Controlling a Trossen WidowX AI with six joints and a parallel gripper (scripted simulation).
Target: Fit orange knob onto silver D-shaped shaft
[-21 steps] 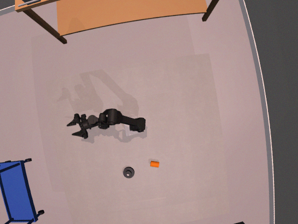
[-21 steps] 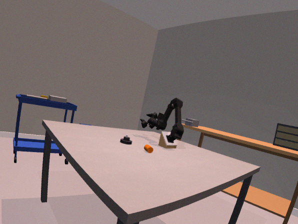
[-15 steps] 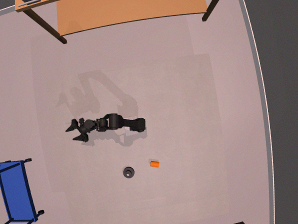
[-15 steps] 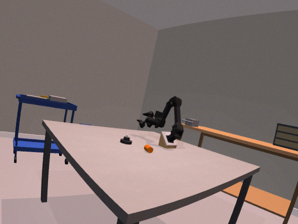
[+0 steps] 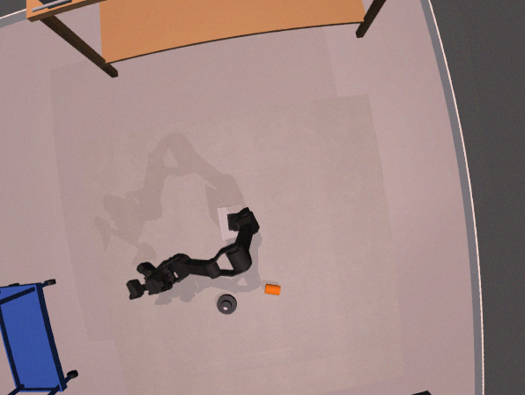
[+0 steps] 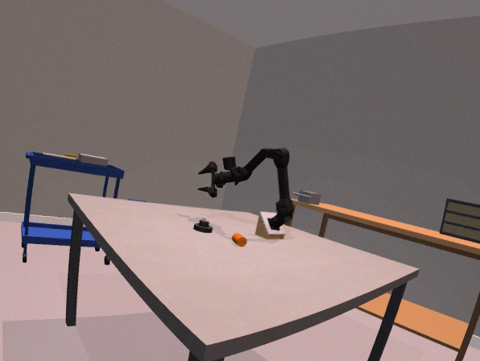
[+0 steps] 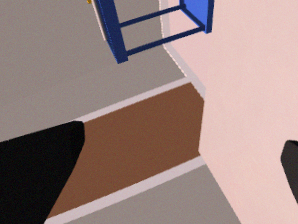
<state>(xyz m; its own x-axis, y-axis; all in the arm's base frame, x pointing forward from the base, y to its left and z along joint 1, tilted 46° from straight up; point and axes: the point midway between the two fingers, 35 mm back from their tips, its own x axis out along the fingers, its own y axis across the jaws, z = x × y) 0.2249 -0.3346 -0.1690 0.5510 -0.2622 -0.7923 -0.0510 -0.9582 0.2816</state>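
My gripper tip is now 51 cm to the right of the orange knob, 17 cm above it and 7 cm short of it. The rest, counted from my gripper tip: round dark pedestal 30 cm to the left, 16 cm below, 11 cm ahead.
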